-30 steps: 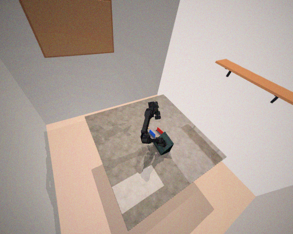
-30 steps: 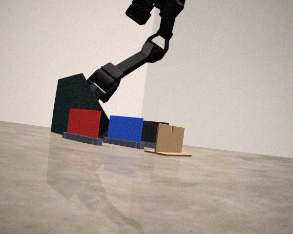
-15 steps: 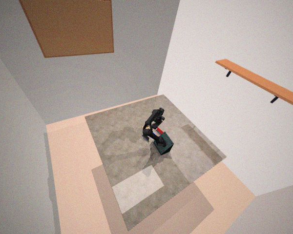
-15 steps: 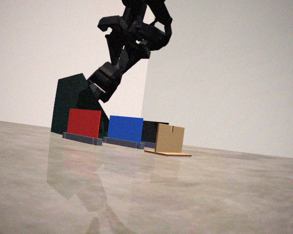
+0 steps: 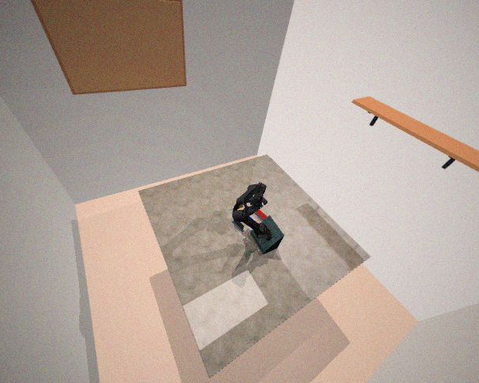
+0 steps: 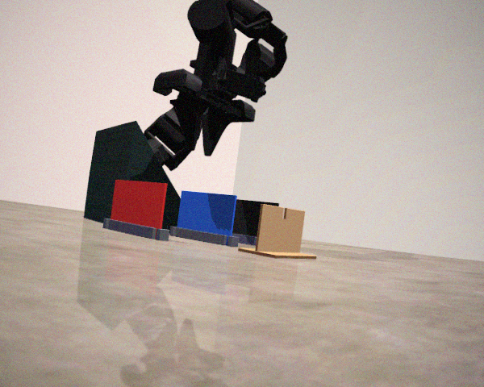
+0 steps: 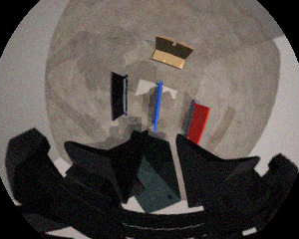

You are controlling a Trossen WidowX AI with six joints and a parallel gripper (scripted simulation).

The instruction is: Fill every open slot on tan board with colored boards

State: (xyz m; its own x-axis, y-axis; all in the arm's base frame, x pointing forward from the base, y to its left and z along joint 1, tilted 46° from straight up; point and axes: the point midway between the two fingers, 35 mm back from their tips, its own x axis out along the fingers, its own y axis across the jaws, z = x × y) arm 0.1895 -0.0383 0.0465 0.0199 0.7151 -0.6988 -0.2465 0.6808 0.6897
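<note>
My gripper tip is 10 cm above the blue board, 2 cm short of it and 1 cm to the right of it. Round my gripper tip: red board (10 cm to the right, 10 cm below, 1 cm ahead); black board (11 cm to the left, 10 cm below, 1 cm ahead); tan board (16 cm ahead, 10 cm below, 2 cm to the left).
</note>
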